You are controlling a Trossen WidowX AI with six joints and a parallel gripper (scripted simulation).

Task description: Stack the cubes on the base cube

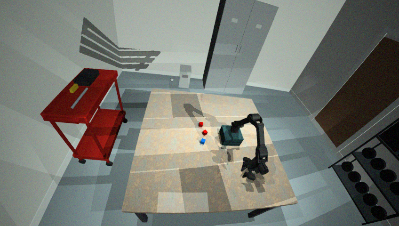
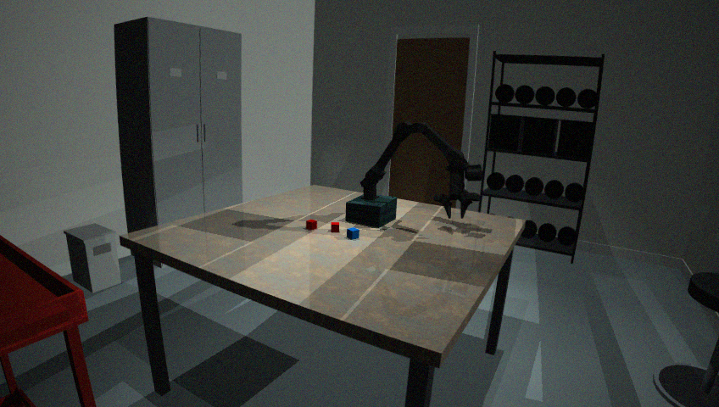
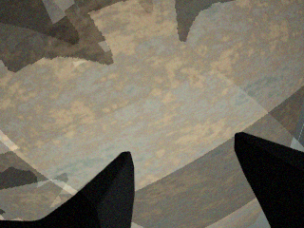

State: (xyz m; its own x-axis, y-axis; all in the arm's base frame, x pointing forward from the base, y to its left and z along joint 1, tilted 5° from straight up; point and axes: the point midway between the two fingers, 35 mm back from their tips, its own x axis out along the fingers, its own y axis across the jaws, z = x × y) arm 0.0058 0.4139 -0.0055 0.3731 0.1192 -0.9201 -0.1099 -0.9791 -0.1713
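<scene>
Now: gripper tip 270 mm short of the blue cube, 330 mm to the left of it and 60 mm above it. The rest, counted from my gripper tip: red cube (280 mm ahead, 530 mm to the right, 60 mm below).
</scene>
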